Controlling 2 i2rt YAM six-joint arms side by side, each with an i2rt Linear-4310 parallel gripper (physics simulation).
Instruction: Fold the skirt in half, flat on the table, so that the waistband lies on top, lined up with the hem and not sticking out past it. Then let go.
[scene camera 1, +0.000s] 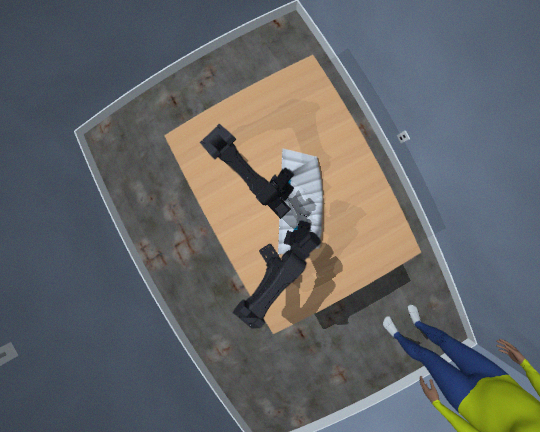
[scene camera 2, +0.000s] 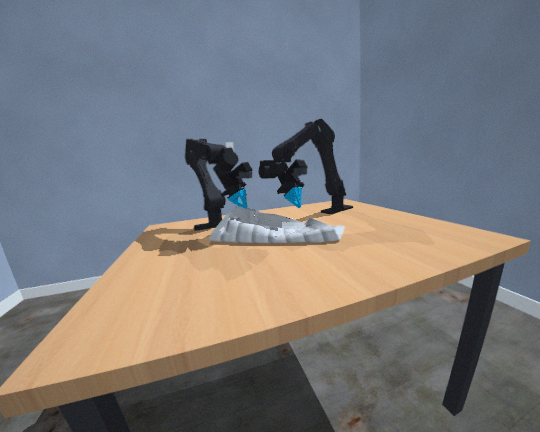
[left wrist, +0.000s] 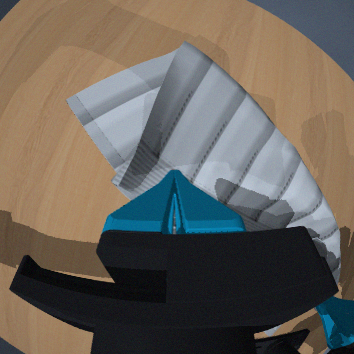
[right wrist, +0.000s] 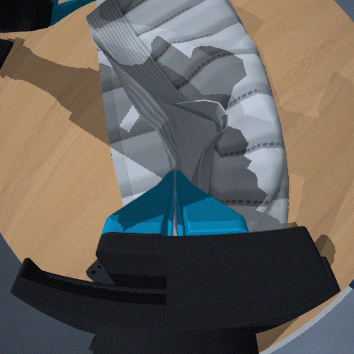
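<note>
The light grey pleated skirt (scene camera 1: 313, 182) (scene camera 2: 300, 236) (left wrist: 220, 130) (right wrist: 265, 115) is doubled back, with a curved fold along its right side in scene camera 1. Its ribbed waistband (left wrist: 145, 170) (right wrist: 125, 52) lies over the hem layer, slanted in the left wrist view, and rises in a bunched loop in the right wrist view. The hem layer (left wrist: 112, 115) sticks out at the upper left in the left wrist view. My right gripper (scene camera 1: 296, 228) (scene camera 2: 246, 207) (right wrist: 174, 177) is shut on the waistband, slightly raised. My left gripper (scene camera 1: 291, 183) (scene camera 2: 299, 205) (left wrist: 174, 177) is shut and empty above the skirt.
The skirt rests on the wooden table (scene camera 1: 370, 200) (scene camera 2: 200, 310). The two grippers are close together over it. The arm bases stand along the table's left side in scene camera 1. A person (scene camera 1: 470, 375) is at the lower right, beyond the table's edge.
</note>
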